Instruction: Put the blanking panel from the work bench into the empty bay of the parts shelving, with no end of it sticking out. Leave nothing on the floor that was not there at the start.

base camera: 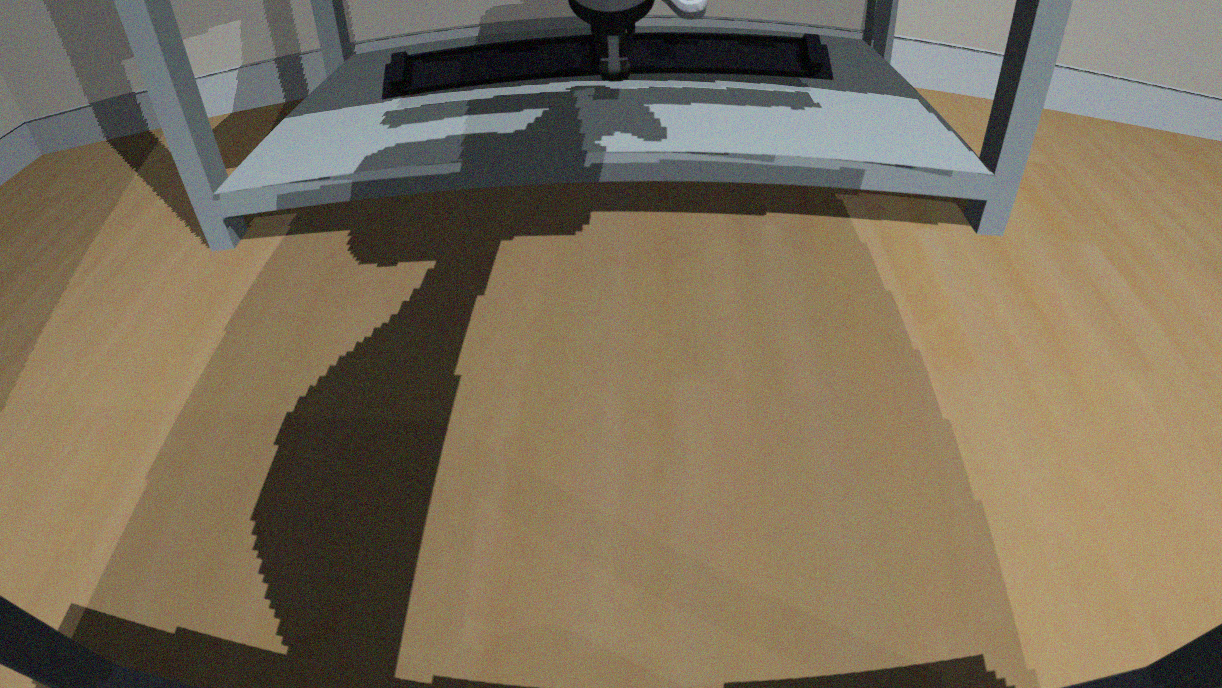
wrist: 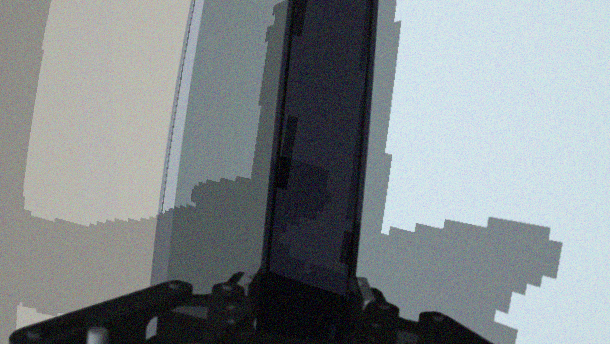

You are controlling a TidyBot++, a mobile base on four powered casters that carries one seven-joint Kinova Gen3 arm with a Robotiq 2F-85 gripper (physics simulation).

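Places are measured from the arm's base along level axes (x ahead, y left, z up), in metres.
Pixels of known places: gripper, fingertip midpoint: (base camera: 615, 56) (wrist: 306, 289).
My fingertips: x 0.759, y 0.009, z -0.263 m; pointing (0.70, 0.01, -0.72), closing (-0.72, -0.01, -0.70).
Observation:
Behind a point stands the place of what it marks.
The long dark blanking panel (base camera: 504, 66) {y 0.123, x 0.752, z -0.265 m} (wrist: 325, 125) {y -0.075, x 0.759, z -0.262 m} lies lengthwise across the rear part of a pale grey shelf board (base camera: 769, 128) {y -0.143, x 0.699, z -0.320 m} (wrist: 500, 100) {y -0.098, x 0.694, z -0.320 m} in the base view. Its two ends show inside the posts on either side. Its shadow falls on the board in front of it, and it looks slightly raised. Whether it touches the board I cannot tell. My gripper (base camera: 613, 68) {y 0.009, x 0.759, z -0.264 m} (wrist: 306, 289) {y 0.009, x 0.759, z -0.264 m} is shut on the panel near its middle. In the wrist view the panel runs up from between the fingers and leaves the top edge. The work bench is not identifiable.
Grey posts stand at the board's front left (base camera: 175, 119) {y 0.468, x 0.642, z -0.223 m} and front right (base camera: 1026, 119) {y -0.405, x 0.638, z -0.252 m}, with two more behind. A wall (base camera: 726, 18) {y -0.159, x 1.110, z -0.307 m} (wrist: 110, 110) {y -0.106, x 1.122, z -0.225 m} is behind the board. Wooden floor (base camera: 684, 427) {y -0.038, x 0.392, z -0.396 m} lies in front, crossed by the arm's shadow.

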